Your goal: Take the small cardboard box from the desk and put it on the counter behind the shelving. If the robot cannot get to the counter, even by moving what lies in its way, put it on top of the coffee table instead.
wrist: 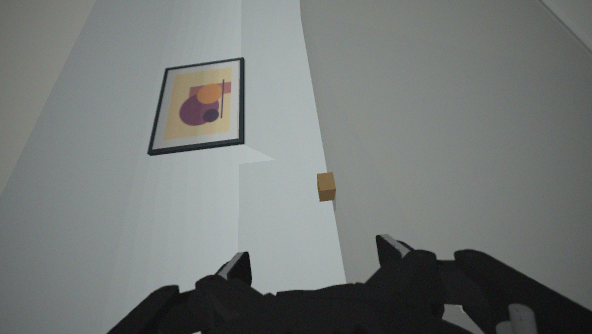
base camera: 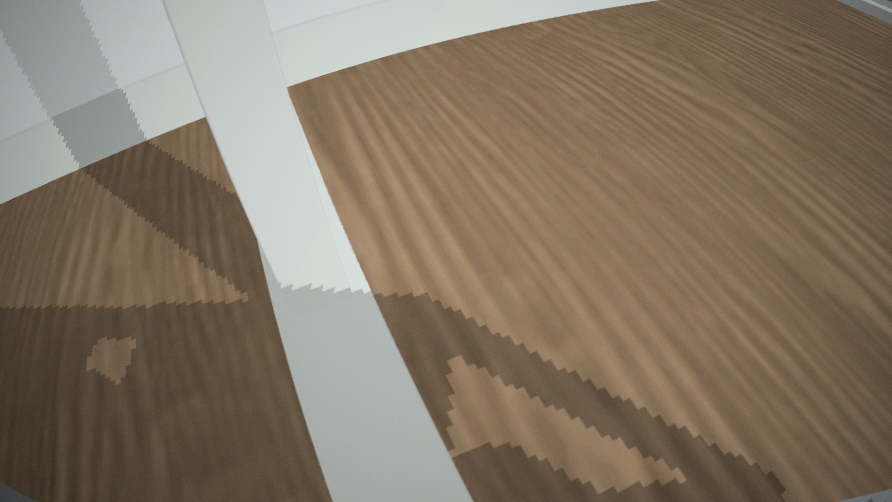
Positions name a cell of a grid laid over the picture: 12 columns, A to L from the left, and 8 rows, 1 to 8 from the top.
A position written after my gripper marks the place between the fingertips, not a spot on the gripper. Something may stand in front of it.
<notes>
I see my gripper (wrist: G7), a desk (base camera: E7) and a framed picture (wrist: E3).
The desk also shows in the wrist view (wrist: J4).
</notes>
